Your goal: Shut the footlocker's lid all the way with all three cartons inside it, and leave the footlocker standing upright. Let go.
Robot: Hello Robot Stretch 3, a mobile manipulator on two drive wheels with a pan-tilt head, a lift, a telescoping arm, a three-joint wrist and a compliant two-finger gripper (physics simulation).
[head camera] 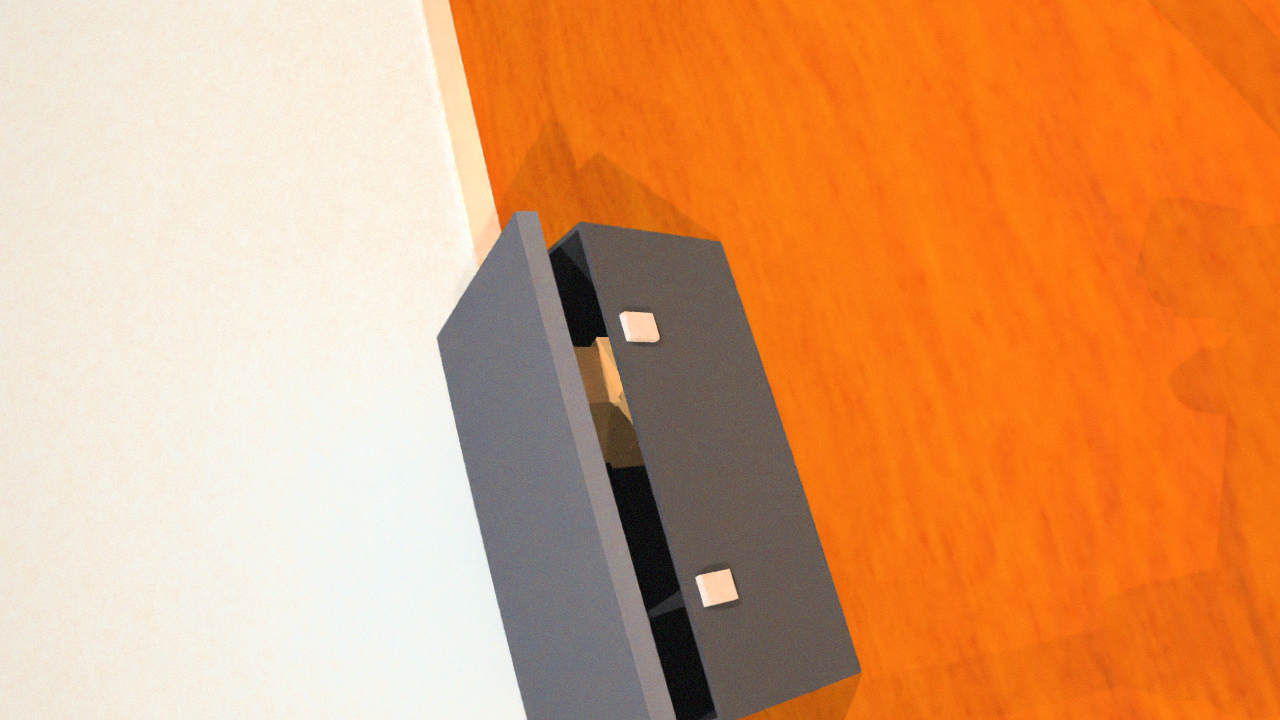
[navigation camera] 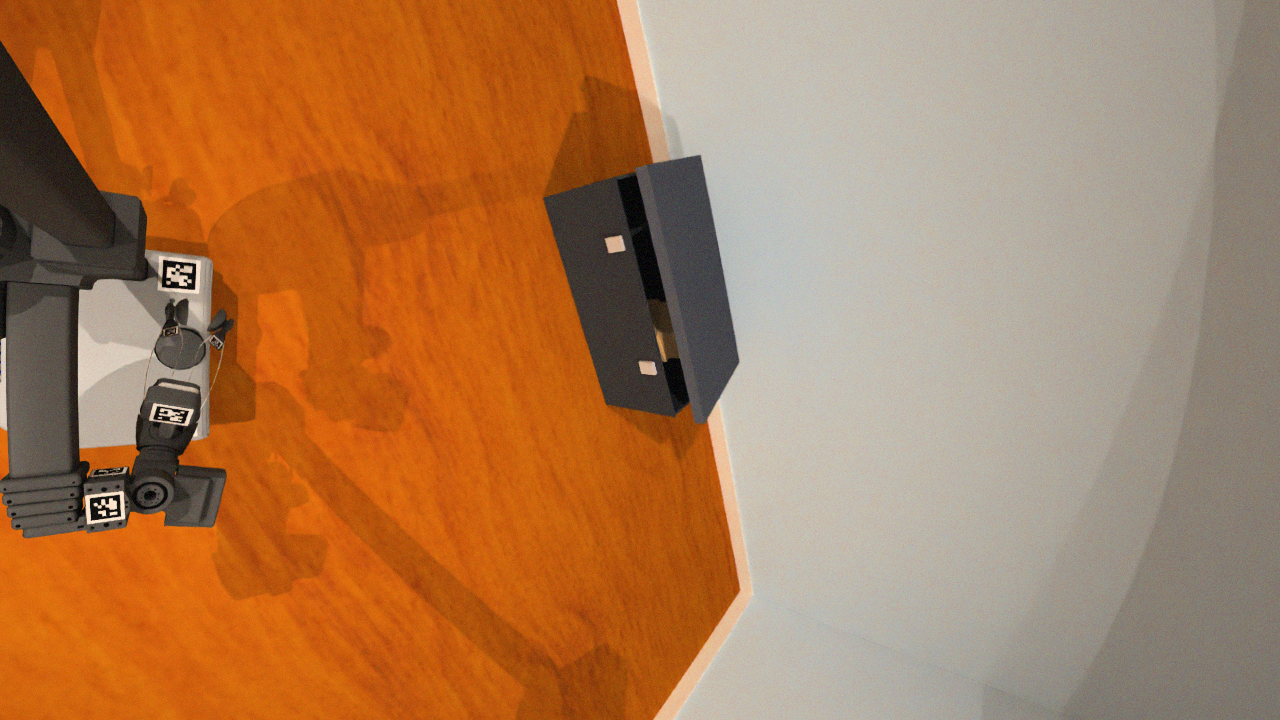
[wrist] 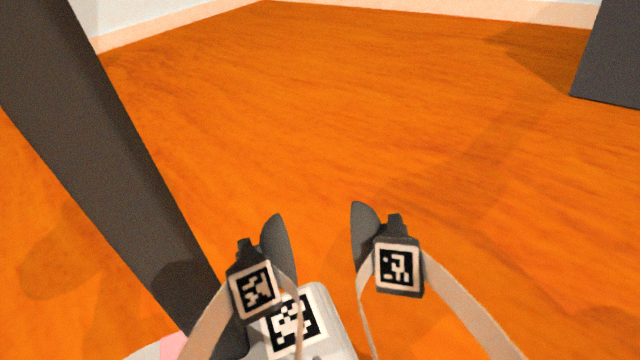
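Observation:
The dark grey footlocker [head camera: 725,429] [navigation camera: 590,304] [wrist: 615,60] stands upright on the floor by the wall. Its lid [head camera: 528,483] [navigation camera: 698,277] is partly open, with a dark gap along the front. Tan carton surfaces [head camera: 619,438] [navigation camera: 664,340] show inside through the gap; how many cartons there are cannot be told, as the lid and front wall hide most of the inside. My gripper [navigation camera: 198,315] [wrist: 320,233] is open and empty, over my base and well away from the footlocker. The gripper does not show in the head camera view.
The wall [head camera: 268,358] [navigation camera: 939,313] with a pale baseboard [head camera: 460,134] [navigation camera: 729,501] runs behind the footlocker and meets another wall at a corner. Two pale latches [head camera: 640,326] [head camera: 716,587] stick out from its front. My mast [wrist: 100,150] and my base [navigation camera: 116,376] are near the gripper.

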